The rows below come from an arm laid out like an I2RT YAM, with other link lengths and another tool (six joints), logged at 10 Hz.
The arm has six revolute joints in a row. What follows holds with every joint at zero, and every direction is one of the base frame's. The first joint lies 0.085 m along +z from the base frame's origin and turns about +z. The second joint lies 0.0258 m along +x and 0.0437 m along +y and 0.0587 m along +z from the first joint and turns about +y. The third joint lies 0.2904 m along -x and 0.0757 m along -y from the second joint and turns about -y. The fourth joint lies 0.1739 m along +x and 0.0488 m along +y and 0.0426 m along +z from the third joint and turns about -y. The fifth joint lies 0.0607 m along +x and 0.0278 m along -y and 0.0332 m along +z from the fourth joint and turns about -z. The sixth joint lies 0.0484 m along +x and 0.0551 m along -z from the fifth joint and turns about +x. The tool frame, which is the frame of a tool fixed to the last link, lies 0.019 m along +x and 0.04 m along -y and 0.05 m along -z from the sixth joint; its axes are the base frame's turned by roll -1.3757, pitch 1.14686 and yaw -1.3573 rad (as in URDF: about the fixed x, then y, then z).
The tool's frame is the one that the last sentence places.
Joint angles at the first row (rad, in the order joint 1, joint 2, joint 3, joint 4, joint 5, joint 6):
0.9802 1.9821 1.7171 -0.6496 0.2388 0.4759
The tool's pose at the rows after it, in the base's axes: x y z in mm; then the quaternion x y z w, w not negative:
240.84, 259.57, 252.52, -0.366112, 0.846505, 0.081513, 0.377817
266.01, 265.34, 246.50, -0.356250, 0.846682, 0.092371, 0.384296
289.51, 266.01, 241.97, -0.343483, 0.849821, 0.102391, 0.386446
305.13, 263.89, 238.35, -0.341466, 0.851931, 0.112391, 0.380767
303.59, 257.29, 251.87, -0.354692, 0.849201, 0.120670, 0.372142
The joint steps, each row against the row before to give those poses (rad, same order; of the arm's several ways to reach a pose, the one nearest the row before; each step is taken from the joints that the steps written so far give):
-0.0477 0.0728 0.1032 -0.0070 -0.0215 -0.0145
-0.0484 0.0672 0.0877 0.0081 -0.0384 -0.0188
-0.0506 0.0603 0.0905 -0.0130 -0.0408 -0.0098
-0.0373 0.0429 0.0669 -0.0247 -0.0447 -0.0155
-0.0108 -0.0150 0.0486 -0.0732 -0.0362 -0.0262

